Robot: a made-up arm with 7 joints. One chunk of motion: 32 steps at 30 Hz.
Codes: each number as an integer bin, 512 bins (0 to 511) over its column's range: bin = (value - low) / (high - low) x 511, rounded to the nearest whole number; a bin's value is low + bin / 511 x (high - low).
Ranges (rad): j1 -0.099..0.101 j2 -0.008..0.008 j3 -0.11..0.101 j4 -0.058..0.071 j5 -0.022..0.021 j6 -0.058..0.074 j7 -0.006..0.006
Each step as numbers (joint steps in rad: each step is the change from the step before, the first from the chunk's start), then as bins.
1 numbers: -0.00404 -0.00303 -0.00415 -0.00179 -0.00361 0.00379 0.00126
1 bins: 243 159 256 223 219 239 309
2 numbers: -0.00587 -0.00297 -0.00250 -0.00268 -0.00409 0.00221 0.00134
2 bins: 238 161 260 219 213 233 313
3 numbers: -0.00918 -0.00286 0.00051 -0.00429 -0.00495 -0.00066 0.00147
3 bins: 229 164 268 213 203 222 318
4 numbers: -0.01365 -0.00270 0.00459 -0.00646 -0.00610 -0.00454 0.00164
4 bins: 218 169 278 204 189 207 325
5 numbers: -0.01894 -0.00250 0.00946 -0.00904 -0.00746 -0.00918 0.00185
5 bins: 205 176 289 194 173 189 334
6 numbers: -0.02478 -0.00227 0.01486 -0.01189 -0.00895 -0.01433 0.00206
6 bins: 190 183 302 183 155 169 343
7 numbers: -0.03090 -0.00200 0.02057 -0.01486 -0.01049 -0.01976 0.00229
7 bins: 174 192 316 171 137 148 353
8 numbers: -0.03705 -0.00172 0.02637 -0.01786 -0.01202 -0.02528 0.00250
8 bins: 158 201 330 159 119 127 362
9 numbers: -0.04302 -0.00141 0.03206 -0.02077 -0.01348 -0.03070 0.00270
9 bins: 143 210 344 147 101 106 370
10 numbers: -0.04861 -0.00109 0.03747 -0.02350 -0.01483 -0.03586 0.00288
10 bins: 129 221 357 137 85 86 378
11 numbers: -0.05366 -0.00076 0.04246 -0.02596 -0.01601 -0.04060 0.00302
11 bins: 116 231 369 127 71 67 384
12 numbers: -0.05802 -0.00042 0.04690 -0.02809 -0.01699 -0.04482 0.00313
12 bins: 105 242 380 118 60 51 389
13 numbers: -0.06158 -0.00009 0.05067 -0.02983 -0.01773 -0.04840 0.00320
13 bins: 96 253 389 112 51 37 392
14 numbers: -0.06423 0.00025 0.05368 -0.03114 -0.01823 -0.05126 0.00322
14 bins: 89 263 396 106 45 26 393
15 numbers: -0.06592 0.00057 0.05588 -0.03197 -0.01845 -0.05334 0.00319
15 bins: 85 274 402 103 42 18 391
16 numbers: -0.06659 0.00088 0.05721 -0.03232 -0.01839 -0.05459 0.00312
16 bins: 83 284 405 102 43 13 388
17 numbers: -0.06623 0.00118 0.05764 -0.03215 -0.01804 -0.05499 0.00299
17 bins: 84 293 406 102 47 12 383
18 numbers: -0.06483 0.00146 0.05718 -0.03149 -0.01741 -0.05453 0.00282
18 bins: 87 302 405 105 55 13 376
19 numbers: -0.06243 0.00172 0.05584 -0.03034 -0.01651 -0.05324 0.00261
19 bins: 93 310 402 110 65 18 367
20 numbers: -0.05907 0.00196 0.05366 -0.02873 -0.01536 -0.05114 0.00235
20 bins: 102 318 396 116 79 27 356
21 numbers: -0.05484 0.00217 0.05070 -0.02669 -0.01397 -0.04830 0.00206
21 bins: 113 325 389 124 95 38 343
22 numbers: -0.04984 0.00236 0.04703 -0.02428 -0.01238 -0.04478 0.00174
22 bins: 126 331 380 134 114 51 330
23 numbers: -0.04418 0.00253 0.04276 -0.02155 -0.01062 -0.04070 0.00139
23 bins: 140 336 370 144 135 67 315
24 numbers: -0.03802 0.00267 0.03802 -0.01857 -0.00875 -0.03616 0.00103
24 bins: 156 341 358 156 157 85 299
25 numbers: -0.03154 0.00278 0.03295 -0.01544 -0.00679 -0.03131 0.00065
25 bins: 172 344 346 169 181 103 283
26 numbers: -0.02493 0.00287 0.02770 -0.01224 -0.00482 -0.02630 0.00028
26 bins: 189 347 333 181 204 123 267
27 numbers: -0.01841 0.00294 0.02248 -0.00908 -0.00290 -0.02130 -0.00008
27 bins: 206 349 321 194 227 142 252
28 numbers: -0.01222 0.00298 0.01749 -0.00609 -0.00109 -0.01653 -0.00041
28 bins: 222 351 309 206 248 161 238
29 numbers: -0.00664 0.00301 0.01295 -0.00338 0.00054 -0.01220 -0.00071
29 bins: 236 352 298 216 268 177 225
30 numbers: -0.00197 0.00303 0.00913 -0.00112 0.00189 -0.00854 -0.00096
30 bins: 248 352 289 225 284 191 215
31 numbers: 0.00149 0.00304 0.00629 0.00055 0.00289 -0.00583 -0.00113
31 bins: 257 353 282 232 296 202 207
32 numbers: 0.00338 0.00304 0.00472 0.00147 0.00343 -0.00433 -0.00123
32 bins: 262 353 278 236 302 208 203
